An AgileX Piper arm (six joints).
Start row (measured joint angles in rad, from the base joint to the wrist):
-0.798, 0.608, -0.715, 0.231, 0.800, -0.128
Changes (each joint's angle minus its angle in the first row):
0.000, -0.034, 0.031, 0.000, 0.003, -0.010
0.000, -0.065, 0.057, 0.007, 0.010, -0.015
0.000, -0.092, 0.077, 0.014, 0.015, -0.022
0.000, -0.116, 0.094, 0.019, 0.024, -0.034
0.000, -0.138, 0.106, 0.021, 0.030, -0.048
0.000, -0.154, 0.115, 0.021, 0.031, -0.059
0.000, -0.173, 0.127, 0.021, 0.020, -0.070
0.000, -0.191, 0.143, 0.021, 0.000, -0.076
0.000, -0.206, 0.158, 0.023, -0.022, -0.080
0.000, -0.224, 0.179, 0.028, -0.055, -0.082
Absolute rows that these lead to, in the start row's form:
-0.798, 0.574, -0.684, 0.231, 0.803, -0.138
-0.798, 0.543, -0.658, 0.238, 0.810, -0.143
-0.798, 0.516, -0.638, 0.245, 0.815, -0.150
-0.798, 0.492, -0.621, 0.250, 0.824, -0.162
-0.798, 0.470, -0.609, 0.252, 0.830, -0.176
-0.798, 0.454, -0.600, 0.252, 0.831, -0.187
-0.798, 0.435, -0.588, 0.252, 0.820, -0.198
-0.798, 0.417, -0.572, 0.252, 0.800, -0.204
-0.798, 0.402, -0.557, 0.254, 0.778, -0.208
-0.798, 0.384, -0.536, 0.259, 0.745, -0.210

